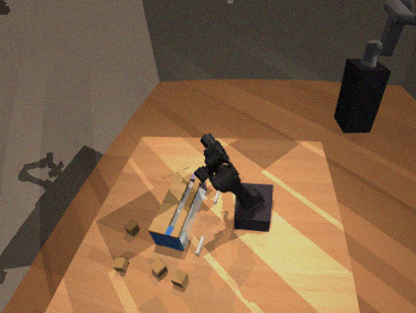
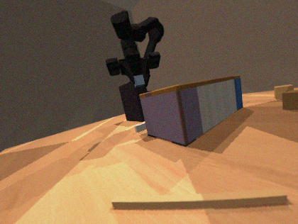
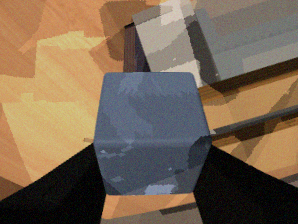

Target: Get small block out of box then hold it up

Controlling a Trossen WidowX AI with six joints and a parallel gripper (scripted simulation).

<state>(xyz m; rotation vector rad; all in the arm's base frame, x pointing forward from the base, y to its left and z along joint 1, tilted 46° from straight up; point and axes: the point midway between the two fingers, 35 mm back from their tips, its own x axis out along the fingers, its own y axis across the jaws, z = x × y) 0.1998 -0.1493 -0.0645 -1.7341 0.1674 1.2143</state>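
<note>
Now: the block 1 cm behind my gripper tip, 1 cm to the left of it and 1 cm above it. The rest, counted from my gripper tip: box (10 cm ahead, 14 cm to the left, 11 cm below); then thin stick (22 cm ahead, 18 cm to the right, 17 cm below).
</note>
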